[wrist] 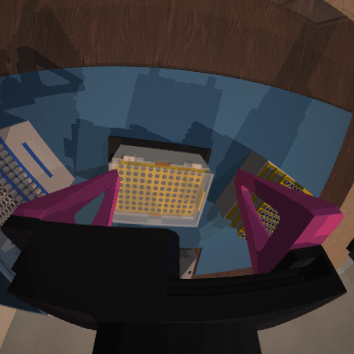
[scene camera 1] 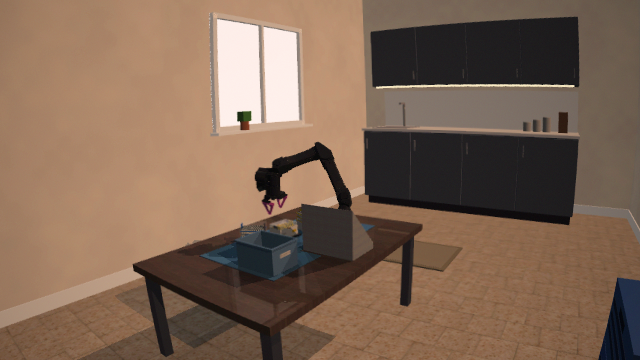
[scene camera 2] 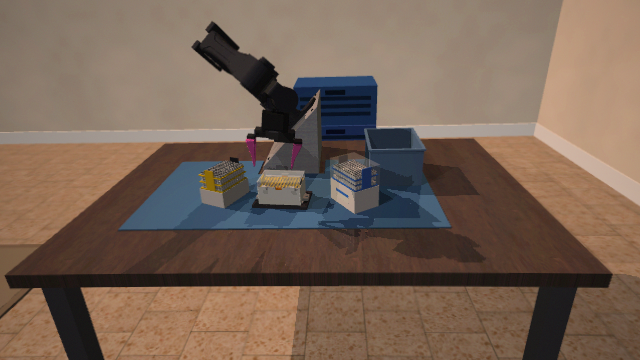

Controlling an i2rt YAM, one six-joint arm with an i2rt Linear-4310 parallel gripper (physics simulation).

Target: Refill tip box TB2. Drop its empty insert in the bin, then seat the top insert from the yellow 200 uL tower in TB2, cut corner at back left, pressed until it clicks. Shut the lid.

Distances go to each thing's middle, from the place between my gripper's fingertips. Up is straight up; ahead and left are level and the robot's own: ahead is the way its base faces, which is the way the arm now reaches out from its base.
The blue-striped tip tower (scene camera 2: 354, 179) is 80 mm behind my hand, 210 mm to the left of it and 70 mm below it. From my hand the other things lie so: blue bin (scene camera 2: 399, 151) (300 mm behind, 310 mm to the left, 70 mm below).
